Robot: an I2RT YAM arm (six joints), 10 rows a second.
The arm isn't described. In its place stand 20 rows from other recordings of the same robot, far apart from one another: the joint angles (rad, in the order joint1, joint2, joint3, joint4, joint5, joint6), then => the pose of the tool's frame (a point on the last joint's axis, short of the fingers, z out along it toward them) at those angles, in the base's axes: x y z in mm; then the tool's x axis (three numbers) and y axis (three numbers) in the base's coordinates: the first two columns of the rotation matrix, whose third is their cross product.
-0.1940, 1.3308, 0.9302, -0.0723, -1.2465, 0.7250 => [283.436, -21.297, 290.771, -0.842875, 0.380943, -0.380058, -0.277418, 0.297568, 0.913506]
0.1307, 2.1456, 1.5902, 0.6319, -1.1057, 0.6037 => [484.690, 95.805, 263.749, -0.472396, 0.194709, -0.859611, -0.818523, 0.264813, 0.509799]
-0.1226, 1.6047, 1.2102, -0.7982, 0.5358, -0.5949 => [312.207, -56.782, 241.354, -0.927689, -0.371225, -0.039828, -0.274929, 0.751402, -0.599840]
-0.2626, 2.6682, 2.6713, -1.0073, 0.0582, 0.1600 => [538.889, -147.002, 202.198, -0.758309, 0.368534, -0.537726, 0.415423, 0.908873, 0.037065]
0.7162, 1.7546, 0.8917, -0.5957, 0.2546, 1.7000 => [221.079, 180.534, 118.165, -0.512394, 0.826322, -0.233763, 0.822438, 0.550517, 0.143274]
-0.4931, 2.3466, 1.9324, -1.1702, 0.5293, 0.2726 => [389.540, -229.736, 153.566, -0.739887, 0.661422, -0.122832, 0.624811, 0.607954, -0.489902]
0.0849, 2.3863, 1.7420, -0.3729, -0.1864, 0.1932 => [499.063, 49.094, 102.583, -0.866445, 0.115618, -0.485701, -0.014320, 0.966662, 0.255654]
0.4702, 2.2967, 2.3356, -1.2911, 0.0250, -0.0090 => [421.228, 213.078, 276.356, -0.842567, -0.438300, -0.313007, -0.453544, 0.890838, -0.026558]
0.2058, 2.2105, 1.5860, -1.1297, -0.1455, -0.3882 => [382.200, 85.059, 123.335, -0.824128, -0.554638, 0.114846, -0.527509, 0.825433, 0.200982]
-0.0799, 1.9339, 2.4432, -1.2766, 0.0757, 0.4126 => [375.815, -32.792, 456.114, -0.580237, 0.447584, -0.680436, 0.400095, 0.884346, 0.240535]
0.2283, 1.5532, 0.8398, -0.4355, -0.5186, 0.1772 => [271.505, 81.200, 166.780, -0.944226, -0.062217, -0.323368, -0.231449, 0.823910, 0.517304]
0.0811, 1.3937, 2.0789, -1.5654, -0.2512, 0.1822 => [192.969, 24.563, 491.247, -0.798428, 0.111191, -0.591734, -0.093156, 0.948151, 0.303860]
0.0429, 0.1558, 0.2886, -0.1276, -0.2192, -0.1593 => [102.414, 12.145, 246.944, 0.046231, -0.152990, -0.987146, -0.255002, 0.953654, -0.159741]
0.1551, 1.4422, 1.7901, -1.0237, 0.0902, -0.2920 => [278.525, 40.304, 446.787, -0.567552, -0.378921, -0.730961, -0.258748, 0.924908, -0.278557]
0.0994, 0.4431, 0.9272, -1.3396, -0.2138, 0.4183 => [40.810, 11.661, 311.696, -0.782046, 0.320936, -0.534233, 0.089989, 0.906380, 0.412768]
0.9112, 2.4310, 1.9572, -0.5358, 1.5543, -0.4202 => [337.706, 377.407, 164.162, -0.601381, -0.786498, -0.140577, 0.074174, 0.120229, -0.989971]
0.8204, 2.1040, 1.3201, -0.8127, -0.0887, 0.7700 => [248.117, 270.749, 100.939, -0.995481, -0.050906, 0.080168, -0.047354, 0.997836, 0.045613]
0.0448, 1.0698, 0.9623, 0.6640, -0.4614, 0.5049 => [232.180, 26.274, 434.349, 0.259771, 0.445218, -0.856913, -0.620875, 0.756654, 0.204910]
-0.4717, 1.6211, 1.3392, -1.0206, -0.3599, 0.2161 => [285.179, -131.397, 263.165, -0.765591, 0.615819, -0.186110, 0.518340, 0.761822, 0.388524]
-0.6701, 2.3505, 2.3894, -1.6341, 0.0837, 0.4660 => [347.254, -278.967, 261.277, -0.422622, 0.906169, -0.015753, 0.903522, 0.419899, -0.085630]
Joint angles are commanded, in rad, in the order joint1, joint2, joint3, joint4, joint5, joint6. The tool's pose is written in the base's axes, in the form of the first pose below.
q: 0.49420, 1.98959, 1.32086, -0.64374, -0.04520, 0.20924
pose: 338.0, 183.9, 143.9, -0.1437, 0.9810, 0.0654, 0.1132
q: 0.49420, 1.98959, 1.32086, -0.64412, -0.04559, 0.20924
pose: 337.9, 183.9, 143.9, -0.1437, 0.9810, 0.0655, 0.1129
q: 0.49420, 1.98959, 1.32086, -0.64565, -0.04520, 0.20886
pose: 337.8, 183.8, 143.9, -0.1438, 0.9811, 0.0651, 0.1123
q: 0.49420, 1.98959, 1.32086, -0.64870, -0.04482, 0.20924
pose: 337.5, 183.7, 143.8, -0.1436, 0.9813, 0.0644, 0.1109
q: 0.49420, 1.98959, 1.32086, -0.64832, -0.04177, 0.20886
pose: 337.6, 183.6, 143.8, -0.1436, 0.9813, 0.0630, 0.1116
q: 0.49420, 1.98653, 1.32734, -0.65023, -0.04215, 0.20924
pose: 338.5, 184.1, 146.5, -0.1435, 0.9808, 0.0645, 0.1151
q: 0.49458, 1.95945, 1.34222, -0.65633, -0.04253, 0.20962
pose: 339.6, 184.9, 160.2, -0.1435, 0.9783, 0.0708, 0.1317
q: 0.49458, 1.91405, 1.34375, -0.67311, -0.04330, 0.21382
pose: 336.1, 183.0, 176.6, -0.1415, 0.9762, 0.0765, 0.1454
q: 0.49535, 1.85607, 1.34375, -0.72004, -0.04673, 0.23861
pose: 327.9, 179.1, 195.7, -0.1301, 0.9768, 0.0819, 0.1489
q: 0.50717, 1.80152, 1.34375, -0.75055, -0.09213, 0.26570
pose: 317.9, 180.4, 213.7, -0.1266, 0.9744, 0.1098, 0.1497
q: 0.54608, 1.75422, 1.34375, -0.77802, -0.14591, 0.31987
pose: 302.8, 190.1, 229.0, -0.1243, 0.9714, 0.1445, 0.1420
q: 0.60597, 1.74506, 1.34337, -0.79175, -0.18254, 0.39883
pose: 288.0, 207.4, 231.6, -0.1181, 0.9712, 0.1684, 0.1206
